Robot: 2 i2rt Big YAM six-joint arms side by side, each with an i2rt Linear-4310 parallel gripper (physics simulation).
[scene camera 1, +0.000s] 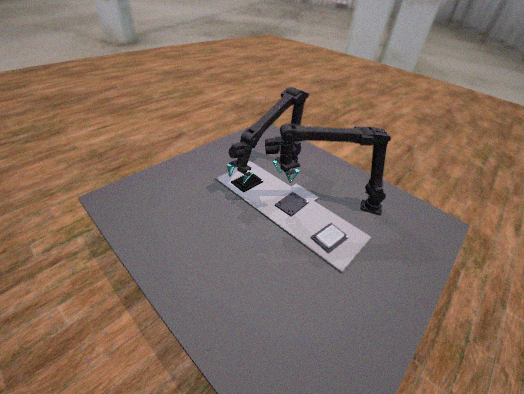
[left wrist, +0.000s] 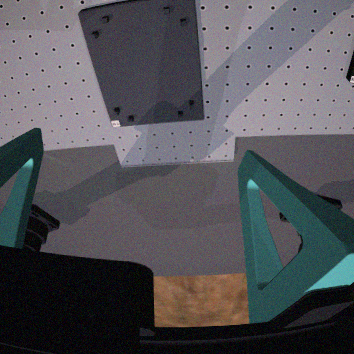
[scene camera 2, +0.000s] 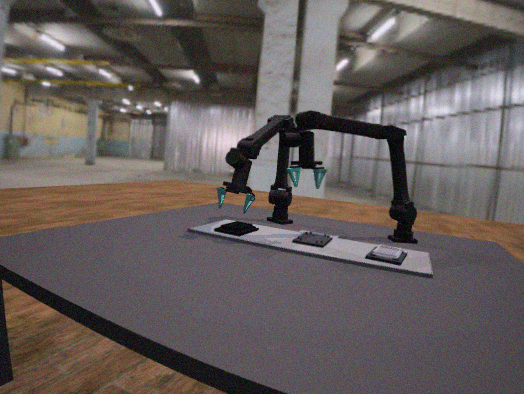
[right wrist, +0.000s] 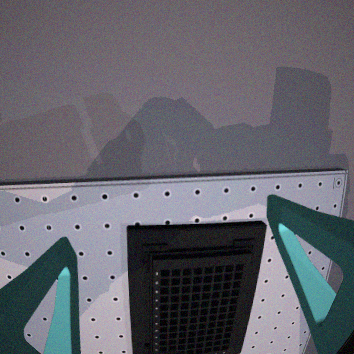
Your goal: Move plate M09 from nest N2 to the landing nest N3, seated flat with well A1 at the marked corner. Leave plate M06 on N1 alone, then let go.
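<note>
A black well plate sits in a black nest at the board's far left in the scene views. A white plate sits in the dark nest at the right end. The middle nest is empty, with a small white corner label. Plate and nest numbers are not readable. My right gripper is open above the black plate. My left gripper is open, high and behind the middle nest.
The nests stand on a pale perforated board on a grey table. The two grippers hang near each other, and the arms cross in the scene views. Arm shadows fall across the board.
</note>
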